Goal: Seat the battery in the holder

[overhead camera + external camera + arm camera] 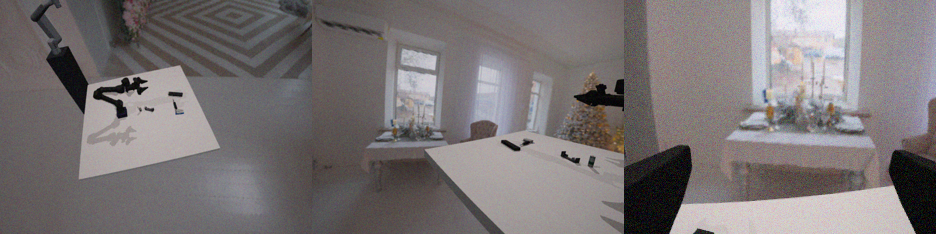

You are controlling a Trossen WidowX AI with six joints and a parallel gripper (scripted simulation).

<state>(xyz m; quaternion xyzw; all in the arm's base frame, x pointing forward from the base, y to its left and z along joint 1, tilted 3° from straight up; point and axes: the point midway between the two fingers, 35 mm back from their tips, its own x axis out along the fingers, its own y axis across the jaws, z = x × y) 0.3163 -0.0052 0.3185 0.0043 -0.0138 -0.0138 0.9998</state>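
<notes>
The battery lies 350 mm below my gripper tip, 130 mm behind it and 20 mm to the left of it. From my gripper tip the other things lie so: black bar: 360 mm below, 290 mm ahead, 180 mm to the left; then screwdriver: 370 mm below, 250 mm ahead, 50 mm to the left.
</notes>
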